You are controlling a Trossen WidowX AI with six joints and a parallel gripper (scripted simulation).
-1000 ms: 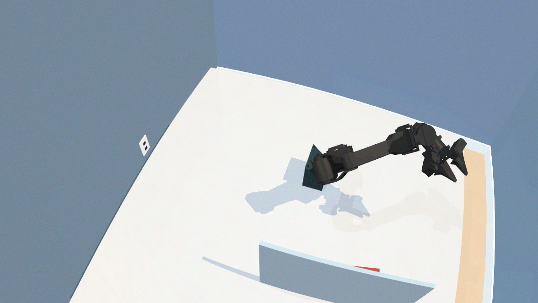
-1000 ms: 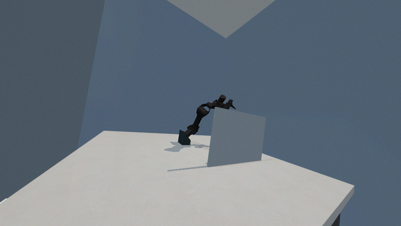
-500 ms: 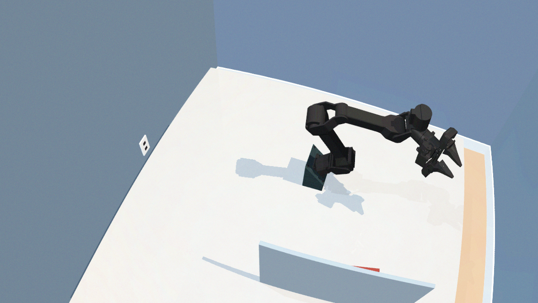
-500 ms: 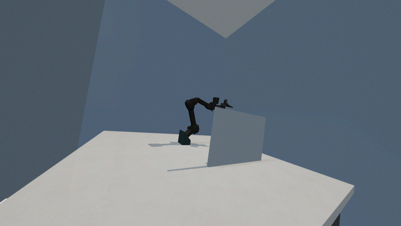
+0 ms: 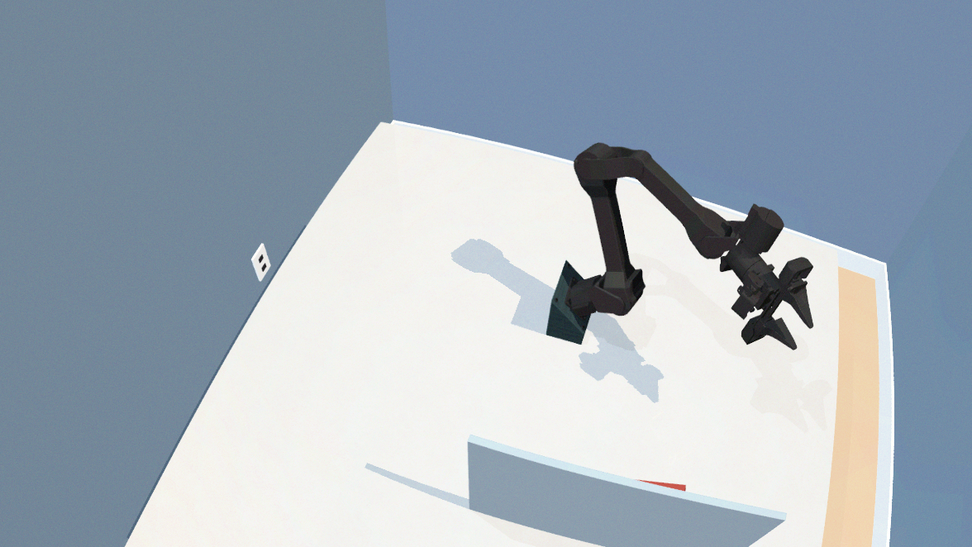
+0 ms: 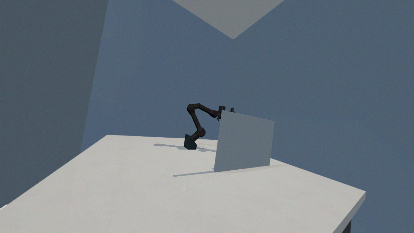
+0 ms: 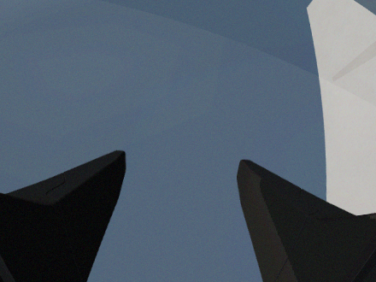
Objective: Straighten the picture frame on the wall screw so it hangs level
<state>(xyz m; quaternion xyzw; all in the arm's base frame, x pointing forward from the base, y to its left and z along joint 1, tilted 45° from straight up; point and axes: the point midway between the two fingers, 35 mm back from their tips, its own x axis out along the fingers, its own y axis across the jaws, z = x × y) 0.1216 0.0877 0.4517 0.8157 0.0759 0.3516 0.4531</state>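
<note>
My gripper tip is now 29 cm short of the picture frame, 23 cm to the left of it and 15 cm above it. From my gripper tip the other things lie so: wall panel 30 cm ahead, 24 cm to the right, 16 cm below.
</note>
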